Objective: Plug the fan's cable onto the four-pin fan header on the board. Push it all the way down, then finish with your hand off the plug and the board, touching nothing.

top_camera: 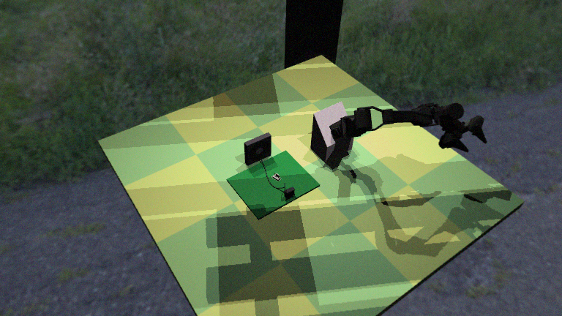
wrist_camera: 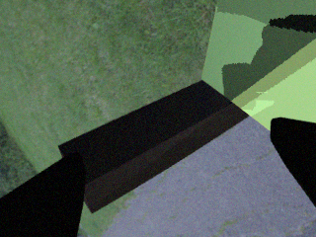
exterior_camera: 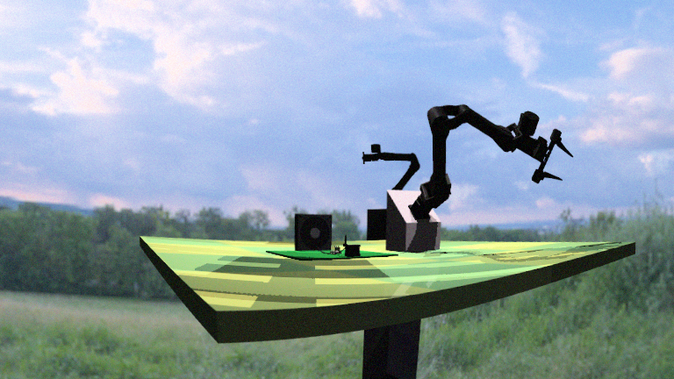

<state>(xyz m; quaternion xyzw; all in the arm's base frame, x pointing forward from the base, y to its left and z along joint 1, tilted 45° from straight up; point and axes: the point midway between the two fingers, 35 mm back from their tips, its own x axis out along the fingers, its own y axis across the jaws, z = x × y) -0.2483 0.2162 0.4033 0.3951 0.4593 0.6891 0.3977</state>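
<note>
My gripper tip is now 58 cm short of the black plug, 38 cm to the left of it and 23 cm above it. From my gripper tip the other things lie so: green board (59 cm ahead, 47 cm to the right, 26 cm below); then black fan (56 cm ahead, 62 cm to the right, 19 cm below).
</note>
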